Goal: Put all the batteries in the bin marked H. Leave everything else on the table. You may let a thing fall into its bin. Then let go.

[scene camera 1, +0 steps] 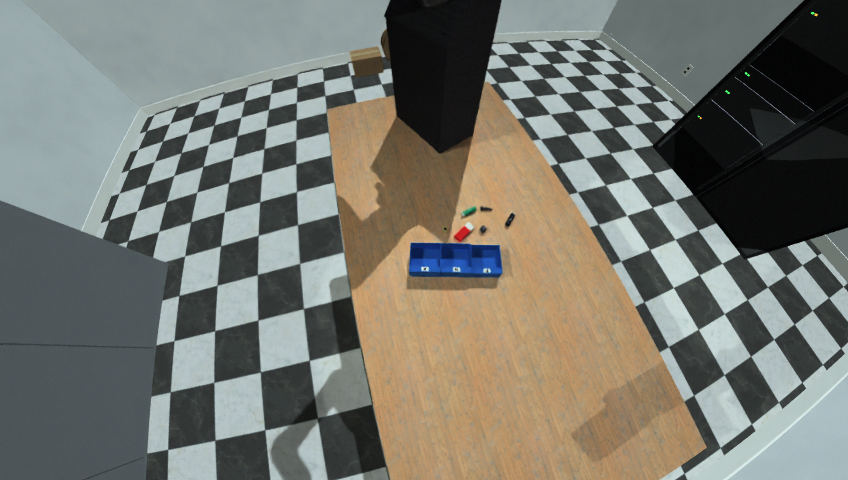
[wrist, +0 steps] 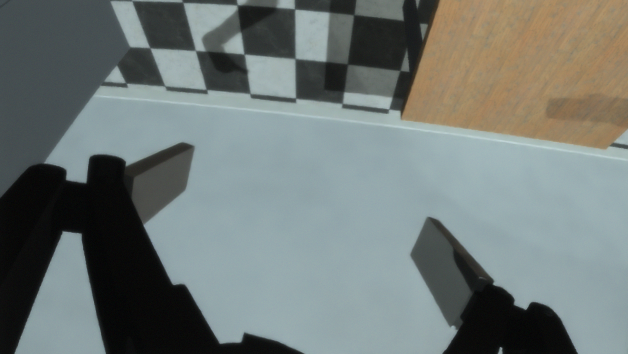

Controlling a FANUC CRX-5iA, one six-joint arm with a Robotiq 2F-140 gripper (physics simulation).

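Places are measured from the arm's base along level axes (x back, y left, z down), in metres.
Where they show: gripper, between the fingertips: [wrist: 307, 203].
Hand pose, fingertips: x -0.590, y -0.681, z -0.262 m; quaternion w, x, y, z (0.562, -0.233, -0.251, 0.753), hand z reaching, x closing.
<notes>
After its pixels a point has its place.
A blue three-compartment bin block [scene camera 1: 440, 275] {y -0.200, x -0.582, z 0.450 m} stands on the table in scene camera 1, with one white label per compartment; the letters are too small to read surely. Behind it lie a green cylinder [scene camera 1: 468, 211] {y -0.041, x -0.418, z 0.455 m}, which looks like a battery, and a black cylinder [scene camera 1: 509, 220] {y 0.069, x -0.490, z 0.455 m} with a light mark, possibly a battery. Near them are a red and white block [scene camera 1: 463, 231] {y -0.085, x -0.477, z 0.455 m}, a small dark bolt-like piece [scene camera 1: 486, 208] {y 0.021, x -0.424, z 0.459 m}, a small dark round piece [scene camera 1: 483, 228] {y -0.024, x -0.489, z 0.452 m} and a tiny dark piece [scene camera 1: 445, 228] {y -0.131, x -0.448, z 0.459 m}. My gripper [wrist: 307, 203] {y -0.681, x -0.590, z -0.262 m} is open and empty, facing the wall, away from these things.
A tall black pedestal [scene camera 1: 437, 77] {y -0.042, x -0.115, z 0.196 m} stands on the far part of the wooden table [scene camera 1: 476, 356] {y -0.187, x -0.809, z 0.468 m} [wrist: 500, 60] {y -0.249, x -0.952, z 0.468 m}. A black rack cabinet [scene camera 1: 779, 202] is at the right, a grey cabinet [scene camera 1: 77, 297] at the left, and a brown box [scene camera 1: 367, 63] behind the table.
</notes>
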